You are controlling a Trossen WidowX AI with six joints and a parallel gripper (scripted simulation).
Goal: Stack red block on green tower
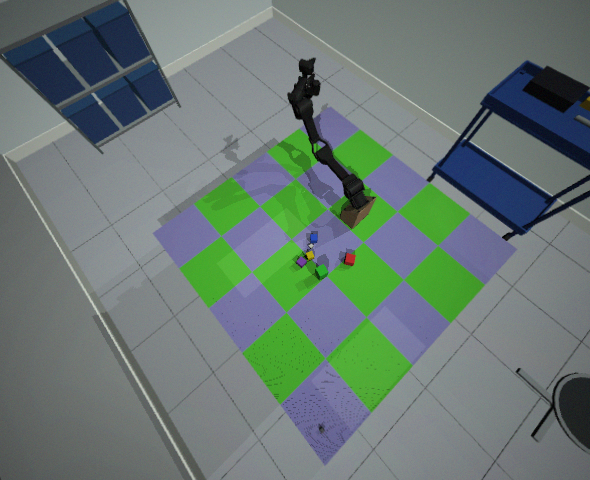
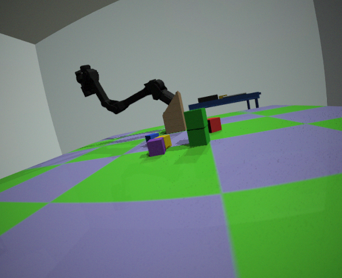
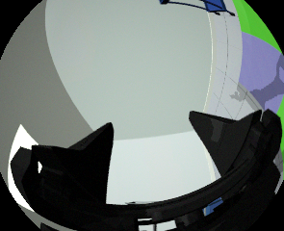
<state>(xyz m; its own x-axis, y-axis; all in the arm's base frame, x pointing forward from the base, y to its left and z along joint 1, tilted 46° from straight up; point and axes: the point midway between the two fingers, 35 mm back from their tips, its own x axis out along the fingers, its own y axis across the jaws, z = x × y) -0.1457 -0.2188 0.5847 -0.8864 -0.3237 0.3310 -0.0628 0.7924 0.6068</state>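
The purple block is 51 cm ahead of my gripper tip, 63 cm to the left of it and 41 cm below it.
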